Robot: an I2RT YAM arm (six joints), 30 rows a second.
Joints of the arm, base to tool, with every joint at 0 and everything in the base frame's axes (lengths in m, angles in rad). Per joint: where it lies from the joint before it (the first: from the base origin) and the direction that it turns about. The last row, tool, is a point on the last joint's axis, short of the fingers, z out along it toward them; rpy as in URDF.
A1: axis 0 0 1 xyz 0.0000 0.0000 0.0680
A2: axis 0 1 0 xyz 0.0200 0.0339 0.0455
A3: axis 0 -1 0 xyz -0.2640 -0.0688 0.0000
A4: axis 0 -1 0 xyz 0.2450 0.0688 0.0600
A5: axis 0 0 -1 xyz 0.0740 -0.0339 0.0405
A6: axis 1 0 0 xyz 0.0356 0.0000 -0.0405
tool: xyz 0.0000 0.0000 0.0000 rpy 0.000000 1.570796 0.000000
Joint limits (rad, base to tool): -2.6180..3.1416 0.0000..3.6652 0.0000..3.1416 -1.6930..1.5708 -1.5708..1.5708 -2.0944..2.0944
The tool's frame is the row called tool.
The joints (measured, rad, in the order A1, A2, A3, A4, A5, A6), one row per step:
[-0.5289 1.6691 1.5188 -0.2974 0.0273 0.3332]
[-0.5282 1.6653 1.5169 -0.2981 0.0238 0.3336]
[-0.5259 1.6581 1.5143 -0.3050 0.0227 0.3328]
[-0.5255 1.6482 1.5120 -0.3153 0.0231 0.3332]
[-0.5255 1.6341 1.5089 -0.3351 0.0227 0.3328]
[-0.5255 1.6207 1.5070 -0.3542 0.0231 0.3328]
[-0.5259 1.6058 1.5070 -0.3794 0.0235 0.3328]
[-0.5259 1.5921 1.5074 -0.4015 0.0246 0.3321]
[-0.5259 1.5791 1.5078 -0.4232 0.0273 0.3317]
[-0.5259 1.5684 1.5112 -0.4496 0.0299 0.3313]
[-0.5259 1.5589 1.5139 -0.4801 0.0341 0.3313]
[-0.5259 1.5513 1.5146 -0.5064 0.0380 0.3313]
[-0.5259 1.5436 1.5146 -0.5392 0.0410 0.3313]
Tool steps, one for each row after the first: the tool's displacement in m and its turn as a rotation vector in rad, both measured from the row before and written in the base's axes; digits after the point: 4 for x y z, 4 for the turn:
[-0.0006 0.0008 0.0007 0.0010 -0.0020 0.0037]
[-0.0013 0.0019 0.0011 0.0010 0.0021 0.0036]
[-0.0025 0.0016 0.0019 0.0015 0.0022 -0.0001]
[-0.0038 0.0022 0.0022 0.0043 0.0077 0.0005]
[-0.0037 0.0021 0.0023 0.0037 0.0067 -0.0004]
[-0.0044 0.0023 0.0029 0.0050 0.0090 -0.0008]
[-0.0040 0.0022 0.0028 0.0030 0.0075 -0.0007]
[-0.0039 0.0021 0.0026 0.0028 0.0080 -0.0022]
[-0.0036 0.0020 0.0023 0.0048 0.0115 -0.0021]
[-0.0036 0.0019 0.0013 0.0074 0.0169 -0.0037]
[-0.0030 0.0016 0.0003 0.0073 0.0166 -0.0034]
[-0.0034 0.0019 -0.0005 0.0112 0.0225 -0.0025]

